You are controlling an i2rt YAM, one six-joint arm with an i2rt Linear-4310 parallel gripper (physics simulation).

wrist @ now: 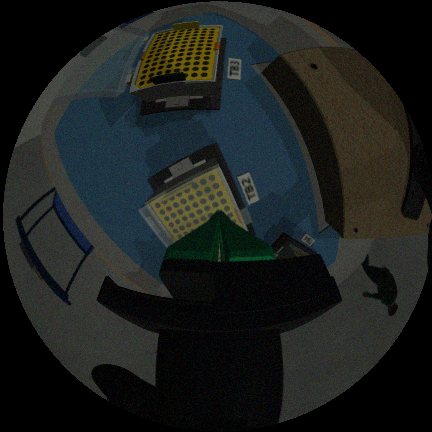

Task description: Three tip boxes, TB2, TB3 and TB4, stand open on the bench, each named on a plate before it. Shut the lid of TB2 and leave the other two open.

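Places are measured from the arm's base along level axes (x ahead, y left, z up), in millimetres.
Where they show: gripper, fingertip midpoint: [218, 216].
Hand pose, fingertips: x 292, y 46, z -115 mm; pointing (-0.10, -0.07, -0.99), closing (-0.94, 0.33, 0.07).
After its pixels a point has its place.
TB2 [192, 197] @[x 307, y 21, z -116 mm] is a grey-black box with a yellow tip rack, near the middle, beside its plate [248, 188] @[x 247, y 61, z -191 mm]. A clear lid [155, 222] @[x 351, y 30, z -116 mm] lies over its rack, which looks pale through it; whether it is fully latched I cannot tell. TB3 [182, 55] @[x 268, y -130, z -136 mm] is at the top, its rack bright and uncovered, its clear lid [102, 75] open to the left, its plate [234, 69] @[x 207, y -118, z -191 mm] to the right. TB4 [284, 244] @[x 204, y 189, z -183 mm] shows in part at the lower right by its small plate [308, 240] @[x 140, y 218, z -191 mm]; my gripper hides the rest, including its lid. My gripper [218, 216] @[x 292, y 46, z -115 mm] has green fingers, is shut and empty, and overlaps TB2's near part in view.
A large brown speckled block [380, 150] @[x 79, y 9, z -75 mm] with a dark side stands right of the boxes. A blue mat [100, 150] @[x 436, y -91, z -193 mm] lies under the boxes. A blue-framed object [72, 222] is at the left, beyond the bench edge. A small person-like figure [385, 285] is at the lower right.
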